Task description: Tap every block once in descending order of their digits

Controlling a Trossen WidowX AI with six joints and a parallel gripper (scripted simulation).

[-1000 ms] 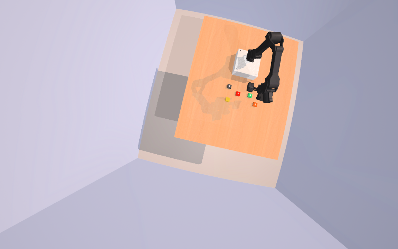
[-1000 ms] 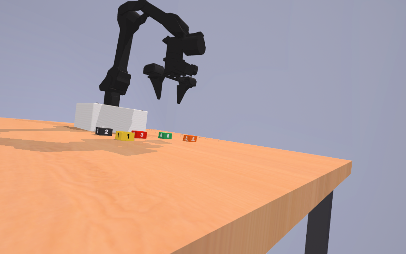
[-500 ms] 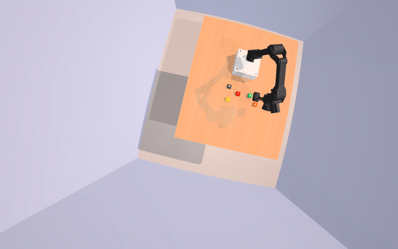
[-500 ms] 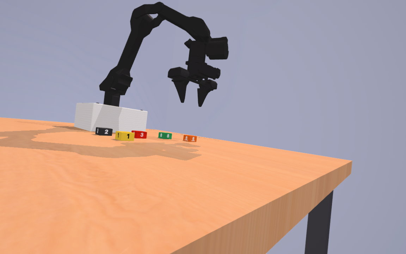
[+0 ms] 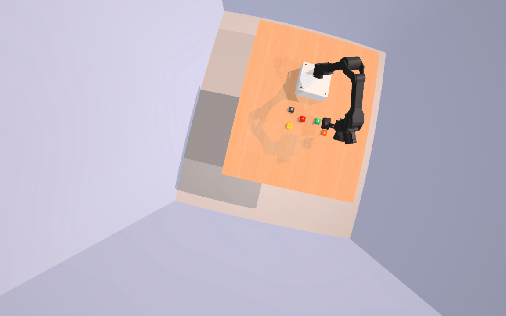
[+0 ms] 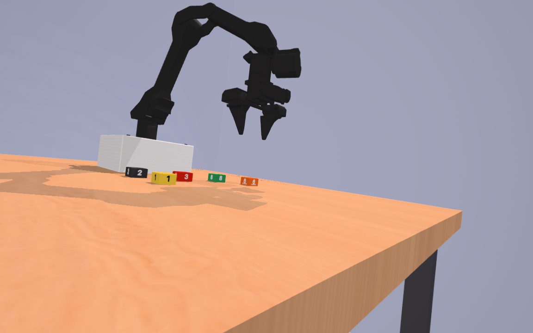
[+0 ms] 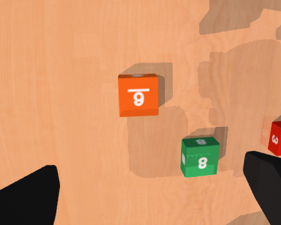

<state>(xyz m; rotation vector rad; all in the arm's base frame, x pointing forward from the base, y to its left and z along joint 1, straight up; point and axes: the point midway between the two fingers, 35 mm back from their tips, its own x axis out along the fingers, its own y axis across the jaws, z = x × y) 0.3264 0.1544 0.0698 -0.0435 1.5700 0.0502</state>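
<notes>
The green block is 110 mm below my gripper tip, 60 mm to the right of it and 50 mm behind it. From my gripper tip the other things lie so: orange block: 110 mm below, 10 mm ahead; then red block: 160 mm to the right, 110 mm below, 40 mm behind; then yellow block: 230 mm to the right, 110 mm below, 40 mm ahead.
</notes>
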